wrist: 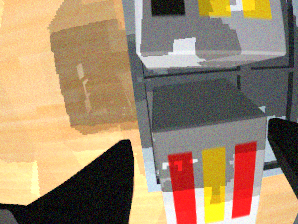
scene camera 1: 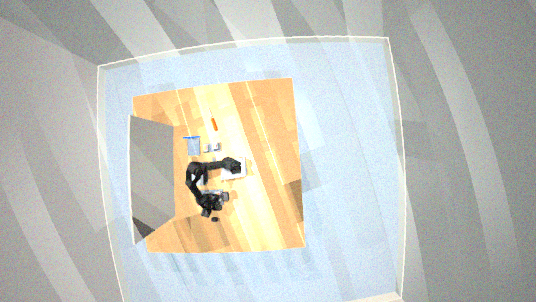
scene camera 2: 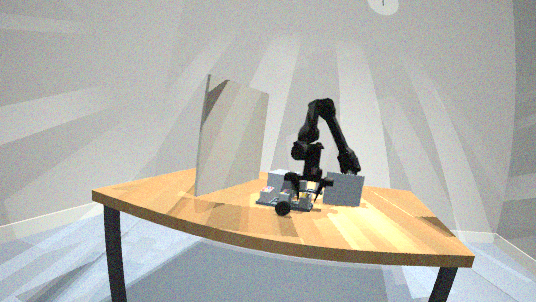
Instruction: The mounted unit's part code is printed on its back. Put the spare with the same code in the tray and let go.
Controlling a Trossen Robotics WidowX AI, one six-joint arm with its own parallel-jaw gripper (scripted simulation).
same spot on grey panel: (scene camera 2: pixel 233 120) = (scene camera 1: pixel 150 190)
